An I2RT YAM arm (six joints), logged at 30 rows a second.
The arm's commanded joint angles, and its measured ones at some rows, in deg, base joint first. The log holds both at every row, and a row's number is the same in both.
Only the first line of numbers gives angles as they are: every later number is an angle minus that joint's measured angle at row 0.
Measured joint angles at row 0:
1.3, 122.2, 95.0, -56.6, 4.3, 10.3
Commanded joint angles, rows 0 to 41:
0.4, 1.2, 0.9, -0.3, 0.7, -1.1
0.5, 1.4, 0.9, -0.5, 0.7, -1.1
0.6, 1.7, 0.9, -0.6, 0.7, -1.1
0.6, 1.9, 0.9, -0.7, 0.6, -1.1
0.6, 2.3, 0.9, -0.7, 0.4, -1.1
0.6, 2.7, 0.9, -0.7, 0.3, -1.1
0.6, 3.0, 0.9, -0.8, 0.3, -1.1
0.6, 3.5, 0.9, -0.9, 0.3, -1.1
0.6, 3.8, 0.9, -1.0, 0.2, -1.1
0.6, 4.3, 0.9, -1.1, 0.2, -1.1
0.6, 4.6, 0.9, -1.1, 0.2, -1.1
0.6, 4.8, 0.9, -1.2, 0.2, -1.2
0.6, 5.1, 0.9, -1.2, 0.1, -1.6
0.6, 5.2, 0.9, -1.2, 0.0, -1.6
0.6, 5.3, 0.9, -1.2, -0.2, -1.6
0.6, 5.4, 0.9, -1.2, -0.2, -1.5
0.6, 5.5, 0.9, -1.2, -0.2, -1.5
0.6, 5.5, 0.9, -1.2, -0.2, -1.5
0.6, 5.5, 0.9, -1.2, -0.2, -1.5
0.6, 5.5, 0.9, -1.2, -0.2, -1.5
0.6, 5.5, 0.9, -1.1, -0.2, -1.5
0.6, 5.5, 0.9, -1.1, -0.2, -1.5
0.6, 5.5, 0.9, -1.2, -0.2, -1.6
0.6, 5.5, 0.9, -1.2, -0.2, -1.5
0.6, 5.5, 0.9, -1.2, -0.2, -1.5
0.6, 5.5, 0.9, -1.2, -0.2, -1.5
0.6, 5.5, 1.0, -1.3, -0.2, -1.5
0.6, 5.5, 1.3, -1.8, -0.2, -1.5
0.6, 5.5, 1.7, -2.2, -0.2, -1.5
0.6, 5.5, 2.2, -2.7, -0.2, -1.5
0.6, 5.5, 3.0, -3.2, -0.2, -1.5
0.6, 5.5, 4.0, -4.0, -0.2, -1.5
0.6, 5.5, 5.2, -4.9, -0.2, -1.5
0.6, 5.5, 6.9, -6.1, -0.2, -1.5
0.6, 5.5, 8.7, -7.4, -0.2, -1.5
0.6, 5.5, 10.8, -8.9, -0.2, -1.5
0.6, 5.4, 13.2, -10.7, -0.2, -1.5
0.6, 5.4, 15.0, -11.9, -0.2, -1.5
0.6, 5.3, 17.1, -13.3, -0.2, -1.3
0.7, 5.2, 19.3, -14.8, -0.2, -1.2
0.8, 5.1, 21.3, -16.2, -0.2, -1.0
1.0, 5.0, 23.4, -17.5, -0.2, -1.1
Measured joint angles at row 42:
0.1, 5.6, 17.9, -15.9, -0.3, -1.5
